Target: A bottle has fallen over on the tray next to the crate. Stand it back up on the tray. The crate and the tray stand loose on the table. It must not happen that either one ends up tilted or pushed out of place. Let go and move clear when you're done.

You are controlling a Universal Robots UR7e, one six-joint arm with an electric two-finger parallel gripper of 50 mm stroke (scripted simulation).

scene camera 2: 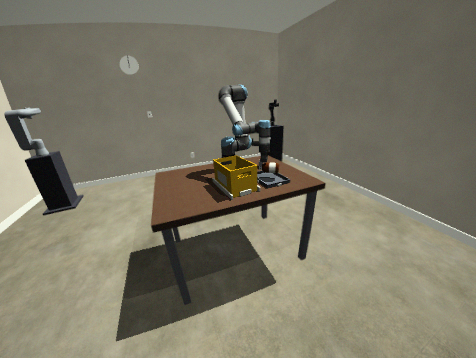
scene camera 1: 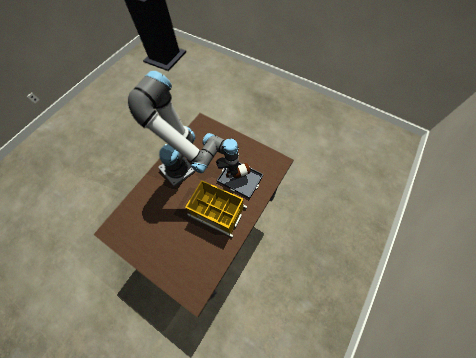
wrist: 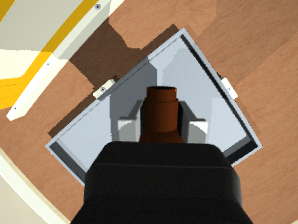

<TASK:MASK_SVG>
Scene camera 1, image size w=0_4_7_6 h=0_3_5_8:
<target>tray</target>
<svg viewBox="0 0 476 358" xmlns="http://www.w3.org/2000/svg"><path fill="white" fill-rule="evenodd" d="M224 168L217 182L250 199L263 174L250 168L250 174L229 179L226 177L227 169Z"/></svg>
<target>yellow crate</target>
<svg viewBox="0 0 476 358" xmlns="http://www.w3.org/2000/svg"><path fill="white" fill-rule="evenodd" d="M201 180L185 208L191 215L193 214L193 216L231 234L243 210L243 198Z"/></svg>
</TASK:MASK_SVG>
